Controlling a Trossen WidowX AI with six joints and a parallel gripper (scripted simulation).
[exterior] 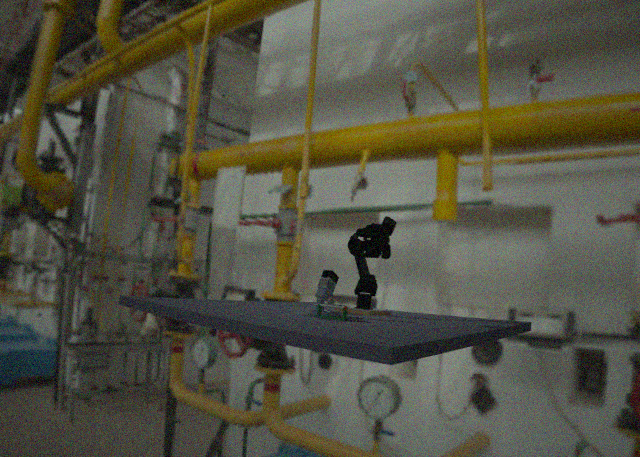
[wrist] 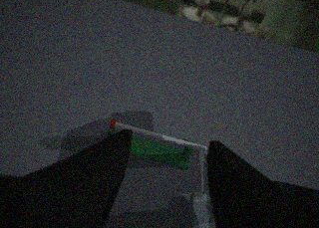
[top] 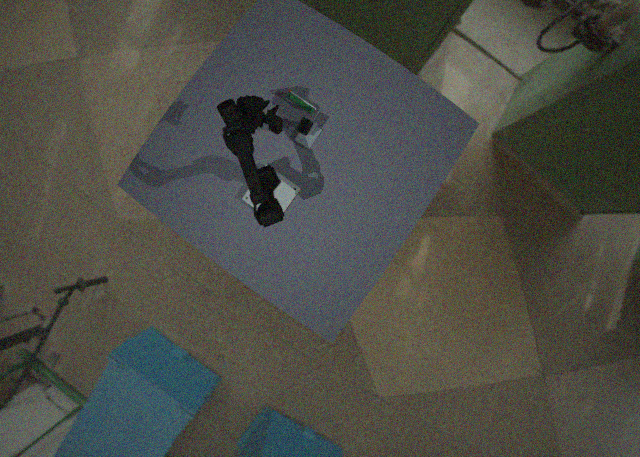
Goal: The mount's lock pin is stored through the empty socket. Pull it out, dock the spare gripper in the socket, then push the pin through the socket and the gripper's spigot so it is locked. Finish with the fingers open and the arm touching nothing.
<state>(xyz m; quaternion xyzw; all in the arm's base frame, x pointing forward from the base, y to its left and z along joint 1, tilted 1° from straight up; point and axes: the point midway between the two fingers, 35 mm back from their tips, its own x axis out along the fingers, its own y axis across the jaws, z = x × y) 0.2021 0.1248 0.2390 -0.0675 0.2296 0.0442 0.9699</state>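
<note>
Right now my gripper tip is 230 mm above the green mount, 150 mm short of it and 10 mm to the right of it. The rest, counted from my gripper tip: spare gripper (130 mm below, 120 mm to the right, 50 mm ahead).
</note>
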